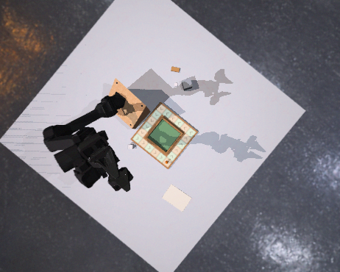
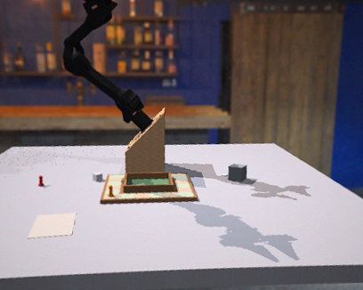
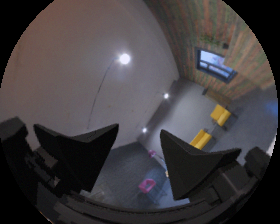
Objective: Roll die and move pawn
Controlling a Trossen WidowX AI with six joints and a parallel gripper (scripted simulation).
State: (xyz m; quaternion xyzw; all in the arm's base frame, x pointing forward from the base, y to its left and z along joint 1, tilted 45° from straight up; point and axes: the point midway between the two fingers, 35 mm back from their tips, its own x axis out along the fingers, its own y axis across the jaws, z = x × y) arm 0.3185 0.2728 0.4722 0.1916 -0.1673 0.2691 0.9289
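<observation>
The white die is 13 cm behind my gripper tip, 4 cm to the right of it and 72 cm below it. Also, from my gripper tip: green dice tray: 1 cm behind, 13 cm to the left, 73 cm below; red pawn: 8 cm behind, 22 cm to the right, 72 cm below; orange pawn: 10 cm ahead, 2 cm to the left, 71 cm below.
</observation>
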